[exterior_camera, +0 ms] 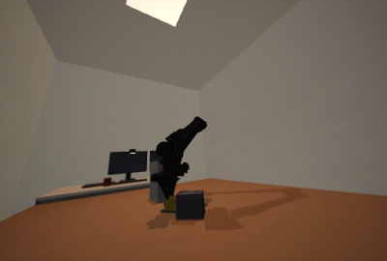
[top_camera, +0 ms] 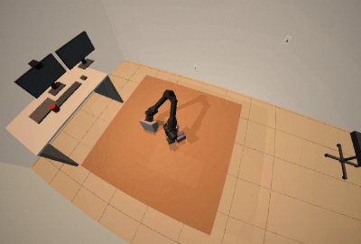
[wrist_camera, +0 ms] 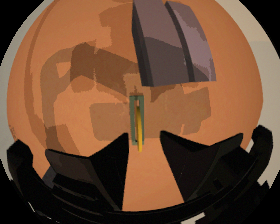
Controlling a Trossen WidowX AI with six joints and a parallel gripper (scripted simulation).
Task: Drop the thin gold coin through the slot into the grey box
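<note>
The gold coin is 2 cm below my gripper tip.
</note>
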